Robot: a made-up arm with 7 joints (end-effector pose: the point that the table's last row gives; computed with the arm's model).
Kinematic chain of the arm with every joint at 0, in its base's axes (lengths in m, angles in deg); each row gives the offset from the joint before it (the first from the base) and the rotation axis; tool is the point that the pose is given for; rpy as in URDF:
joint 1: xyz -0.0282 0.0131 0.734 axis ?
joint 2: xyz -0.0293 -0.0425 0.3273 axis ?
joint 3: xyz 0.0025 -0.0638 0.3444 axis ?
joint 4: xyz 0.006 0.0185 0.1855 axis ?
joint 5: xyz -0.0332 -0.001 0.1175 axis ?
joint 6: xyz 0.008 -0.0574 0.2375 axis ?
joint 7: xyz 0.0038 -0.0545 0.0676 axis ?
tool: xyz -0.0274 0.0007 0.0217 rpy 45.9 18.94 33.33
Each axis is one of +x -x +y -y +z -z.
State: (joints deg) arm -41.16 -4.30 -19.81 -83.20 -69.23 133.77 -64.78
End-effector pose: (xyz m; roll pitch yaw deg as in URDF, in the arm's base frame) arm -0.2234 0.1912 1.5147 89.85 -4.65 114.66
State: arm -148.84 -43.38 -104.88 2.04 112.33 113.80 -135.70
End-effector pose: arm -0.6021 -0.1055 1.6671 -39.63 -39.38 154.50
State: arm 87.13 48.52 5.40 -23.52 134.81 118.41 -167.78
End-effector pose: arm -0.0291 -0.6921 1.5653 -149.28 -70.91 -102.93
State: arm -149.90 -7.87 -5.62 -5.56 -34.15 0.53 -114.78
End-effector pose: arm -0.0703 0.1541 2.0019 -82.69 19.34 136.67
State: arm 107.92 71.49 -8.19 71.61 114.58 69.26 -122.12
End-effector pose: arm 0.2538 -0.3741 1.5877 -37.86 -47.14 170.61
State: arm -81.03 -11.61 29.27 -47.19 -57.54 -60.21 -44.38
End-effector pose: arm -0.4029 0.0877 1.8540 71.47 46.79 -30.37
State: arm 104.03 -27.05 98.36 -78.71 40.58 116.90 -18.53
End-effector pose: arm 0.2464 0.4536 1.5099 -148.16 -4.08 3.33
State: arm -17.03 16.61 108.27 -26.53 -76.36 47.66 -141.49
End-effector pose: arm -0.3375 -0.2989 1.8436 -39.46 -31.14 -44.19
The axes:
joint 1: +z
joint 2: -y
joint 3: +z
joint 4: +y
joint 5: +z
joint 6: -y
joint 7: +x

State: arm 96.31 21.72 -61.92 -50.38 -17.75 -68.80 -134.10
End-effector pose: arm -0.0952 -0.5178 1.6937 -71.54 36.50 2.85
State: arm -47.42 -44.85 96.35 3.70 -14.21 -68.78 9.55
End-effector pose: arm 0.4204 -0.5386 1.6479 139.37 11.86 127.20
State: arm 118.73 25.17 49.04 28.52 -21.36 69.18 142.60
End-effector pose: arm 0.2200 -0.2089 1.9189 39.60 -75.66 -75.11
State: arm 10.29 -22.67 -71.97 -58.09 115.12 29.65 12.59
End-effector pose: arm 0.1574 0.2340 1.8596 37.46 41.53 100.90
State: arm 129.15 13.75 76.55 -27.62 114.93 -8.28 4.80
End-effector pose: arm 0.3657 -0.1117 1.9706 51.29 56.27 -2.32
